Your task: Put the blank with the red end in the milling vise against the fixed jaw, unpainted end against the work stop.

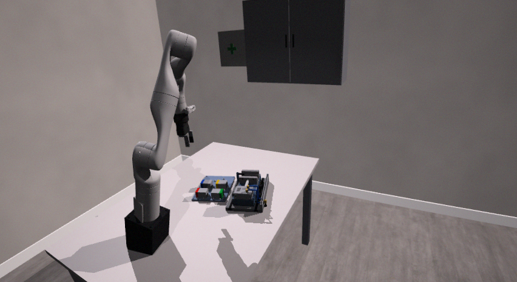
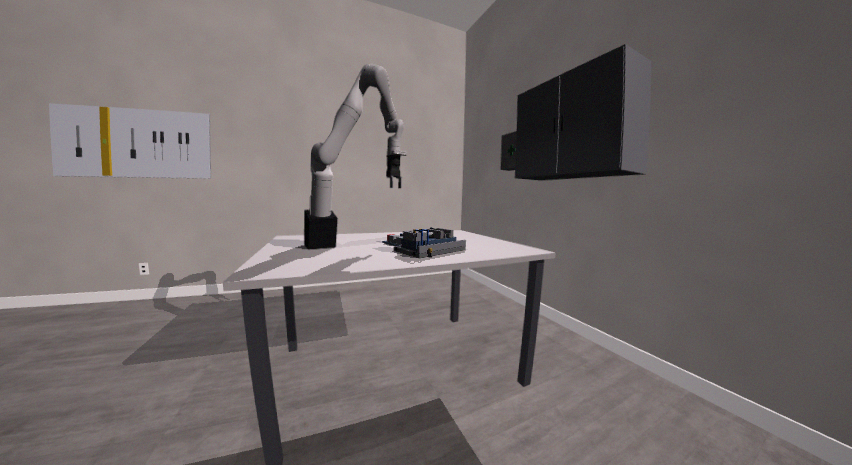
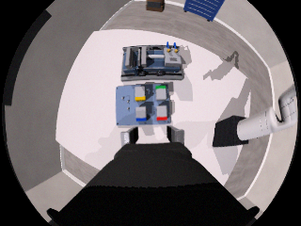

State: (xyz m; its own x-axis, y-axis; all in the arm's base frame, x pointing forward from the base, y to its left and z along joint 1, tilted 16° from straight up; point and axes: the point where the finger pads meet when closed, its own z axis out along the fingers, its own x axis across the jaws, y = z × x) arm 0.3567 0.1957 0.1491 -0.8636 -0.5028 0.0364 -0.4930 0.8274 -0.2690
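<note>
The blue blank lies 6 cm ahead of my hand, 1 cm to the right of it and 29 cm below it. Round my hand: plate: 8 cm ahead, 5 cm to the right, 32 cm below; yellow blank: 11 cm ahead, 9 cm to the right, 29 cm below; green-ended blank: 3 cm ahead, 13 cm to the right, 29 cm below.
</note>
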